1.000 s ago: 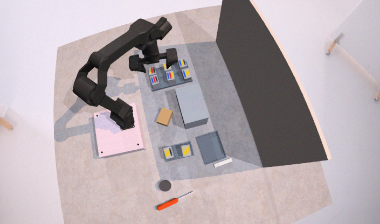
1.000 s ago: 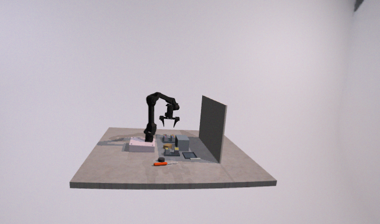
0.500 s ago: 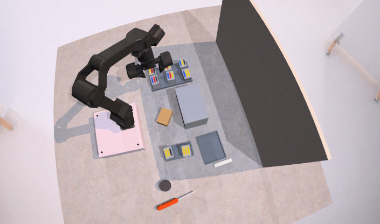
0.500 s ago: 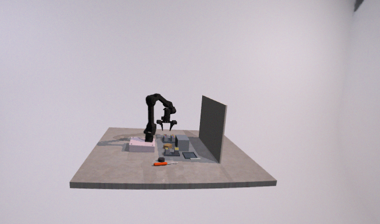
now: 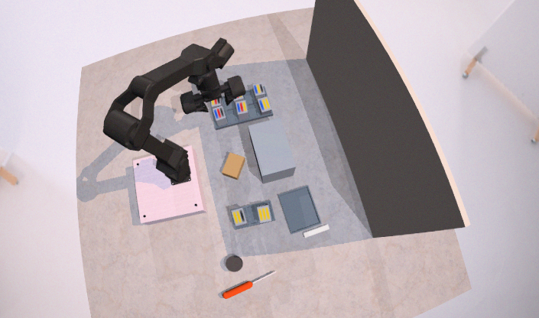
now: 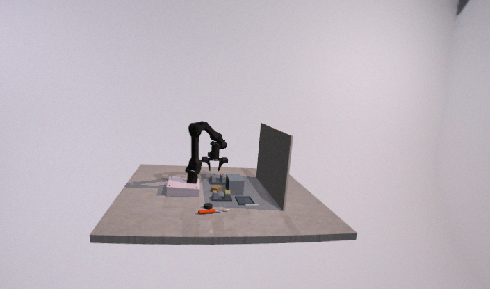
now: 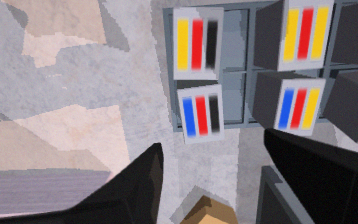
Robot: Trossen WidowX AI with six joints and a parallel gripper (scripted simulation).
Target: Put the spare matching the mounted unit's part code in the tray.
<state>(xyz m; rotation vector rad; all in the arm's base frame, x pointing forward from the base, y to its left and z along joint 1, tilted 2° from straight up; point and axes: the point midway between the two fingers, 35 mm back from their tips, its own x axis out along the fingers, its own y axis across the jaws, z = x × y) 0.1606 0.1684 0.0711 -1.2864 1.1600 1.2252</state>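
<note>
The grey spare lies 50 mm below my gripper tip. Also, from my gripper tip: grey tray (170 mm ahead, 360 mm to the right, 90 mm below); then rack (20 mm ahead, 340 mm to the right, 80 mm below); then mounted unit (130 mm ahead, 160 mm to the right, 40 mm below).
</note>
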